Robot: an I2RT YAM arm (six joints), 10 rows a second.
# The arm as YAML. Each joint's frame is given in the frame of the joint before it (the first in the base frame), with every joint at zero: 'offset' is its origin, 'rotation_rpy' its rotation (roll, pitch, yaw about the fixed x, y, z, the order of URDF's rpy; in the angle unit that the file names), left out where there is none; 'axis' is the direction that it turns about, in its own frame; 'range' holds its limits. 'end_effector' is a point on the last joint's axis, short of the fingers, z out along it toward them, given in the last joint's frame.
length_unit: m
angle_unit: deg
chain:
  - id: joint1
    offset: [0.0, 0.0, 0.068]
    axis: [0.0, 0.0, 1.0]
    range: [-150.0, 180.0]
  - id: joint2
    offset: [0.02, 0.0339, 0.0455]
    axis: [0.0, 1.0, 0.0]
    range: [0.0, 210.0]
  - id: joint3
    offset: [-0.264, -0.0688, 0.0]
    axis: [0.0, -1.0, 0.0]
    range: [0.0, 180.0]
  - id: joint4
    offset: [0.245, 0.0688, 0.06]
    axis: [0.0, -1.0, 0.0]
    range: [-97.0, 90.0]
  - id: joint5
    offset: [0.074, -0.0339, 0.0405]
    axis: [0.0, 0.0, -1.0]
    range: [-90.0, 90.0]
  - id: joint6
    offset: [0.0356, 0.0, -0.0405]
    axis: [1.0, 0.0, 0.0]
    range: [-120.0, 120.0]
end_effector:
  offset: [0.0, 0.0, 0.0]
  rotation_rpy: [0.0, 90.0, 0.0]
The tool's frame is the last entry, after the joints.
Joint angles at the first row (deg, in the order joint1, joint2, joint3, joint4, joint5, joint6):
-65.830, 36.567, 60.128, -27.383, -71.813, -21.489
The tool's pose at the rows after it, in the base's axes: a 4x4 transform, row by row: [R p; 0 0 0 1], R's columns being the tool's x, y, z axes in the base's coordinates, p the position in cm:
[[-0.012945 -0.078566 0.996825 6.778], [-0.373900 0.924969 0.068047 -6.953], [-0.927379 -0.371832 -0.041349 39.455], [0 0 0 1]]
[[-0.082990 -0.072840 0.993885 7.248], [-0.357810 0.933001 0.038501 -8.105], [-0.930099 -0.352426 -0.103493 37.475], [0 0 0 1]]
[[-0.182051 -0.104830 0.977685 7.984], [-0.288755 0.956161 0.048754 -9.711], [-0.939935 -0.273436 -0.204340 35.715], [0 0 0 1]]
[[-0.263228 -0.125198 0.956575 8.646], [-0.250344 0.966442 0.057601 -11.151], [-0.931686 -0.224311 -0.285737 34.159], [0 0 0 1]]
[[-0.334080 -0.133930 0.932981 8.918], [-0.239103 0.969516 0.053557 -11.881], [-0.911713 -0.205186 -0.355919 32.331], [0 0 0 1]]
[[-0.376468 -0.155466 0.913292 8.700], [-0.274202 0.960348 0.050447 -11.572], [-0.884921 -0.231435 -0.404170 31.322], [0 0 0 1]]
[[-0.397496 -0.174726 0.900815 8.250], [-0.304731 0.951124 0.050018 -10.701], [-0.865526 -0.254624 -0.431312 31.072], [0 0 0 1]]
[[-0.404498 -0.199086 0.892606 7.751], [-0.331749 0.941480 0.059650 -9.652], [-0.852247 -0.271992 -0.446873 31.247], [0 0 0 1]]
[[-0.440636 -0.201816 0.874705 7.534], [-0.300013 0.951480 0.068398 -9.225], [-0.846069 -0.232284 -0.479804 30.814], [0 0 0 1]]
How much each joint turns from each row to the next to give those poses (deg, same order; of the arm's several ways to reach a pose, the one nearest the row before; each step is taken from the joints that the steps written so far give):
0.001, -3.152, -5.130, -1.013, 2.211, -6.749
0.062, 1.825, -1.858, -5.018, 2.365, -6.872
0.261, 5.457, 0.980, -9.522, 1.744, -8.362
0.278, 4.801, 0.206, -5.239, 2.280, -6.264
0.101, 2.258, -1.776, -2.609, 2.874, -4.919
0.002, -0.272, -1.230, -3.113, 2.151, -5.426
-0.004, -1.659, -0.340, -3.549, 1.226, -3.627
0.002, -1.736, 0.563, -4.289, 0.357, -3.256
0.151, -0.309, -0.295, -3.033, 1.367, -0.383

